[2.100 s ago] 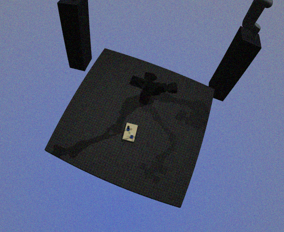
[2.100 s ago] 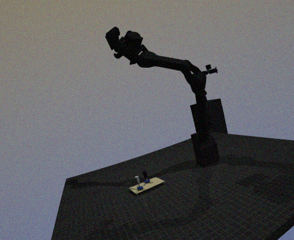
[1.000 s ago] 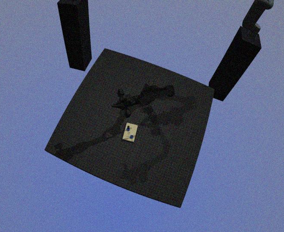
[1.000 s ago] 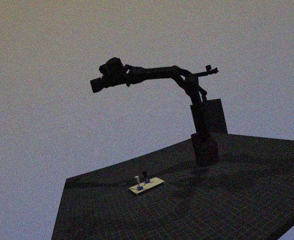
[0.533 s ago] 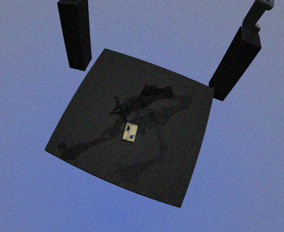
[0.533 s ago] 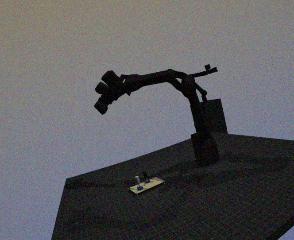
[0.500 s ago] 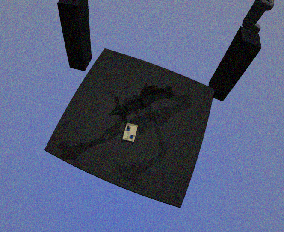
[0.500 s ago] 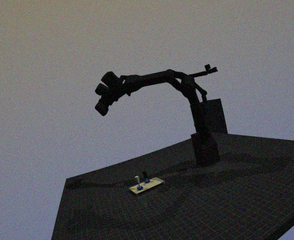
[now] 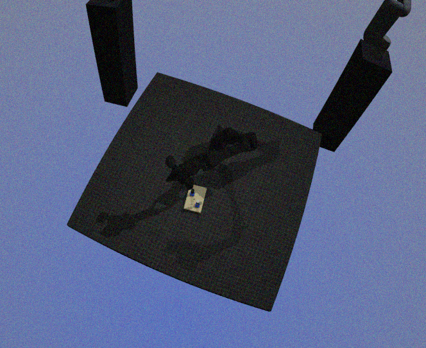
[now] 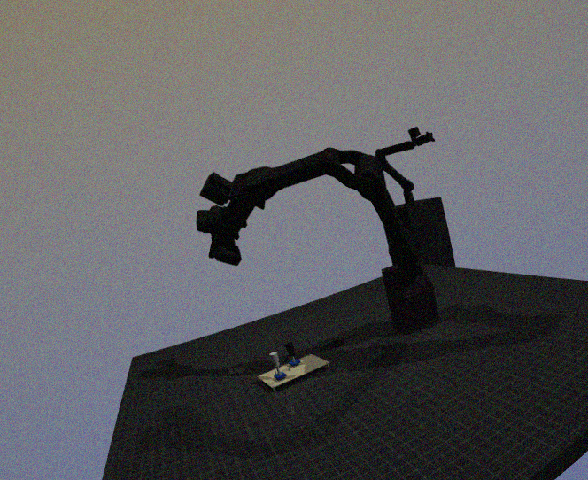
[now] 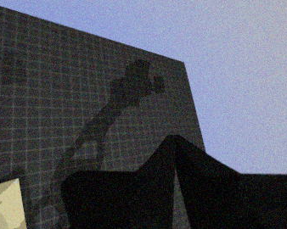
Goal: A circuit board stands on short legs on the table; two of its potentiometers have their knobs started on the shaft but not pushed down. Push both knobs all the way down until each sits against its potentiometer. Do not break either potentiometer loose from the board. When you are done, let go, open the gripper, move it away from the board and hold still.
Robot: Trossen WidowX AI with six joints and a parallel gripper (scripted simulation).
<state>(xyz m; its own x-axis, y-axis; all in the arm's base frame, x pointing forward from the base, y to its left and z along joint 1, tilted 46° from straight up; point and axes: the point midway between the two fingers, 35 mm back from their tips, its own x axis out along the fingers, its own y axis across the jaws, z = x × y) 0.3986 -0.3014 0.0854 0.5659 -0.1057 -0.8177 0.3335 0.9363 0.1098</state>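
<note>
Now: the dark knob 10 cm behind my gripper tip, 12 cm to the left of it and 27 cm below it. Round my gripper tip: potentiometer: 5 cm behind, 17 cm to the left, 28 cm below.
</note>
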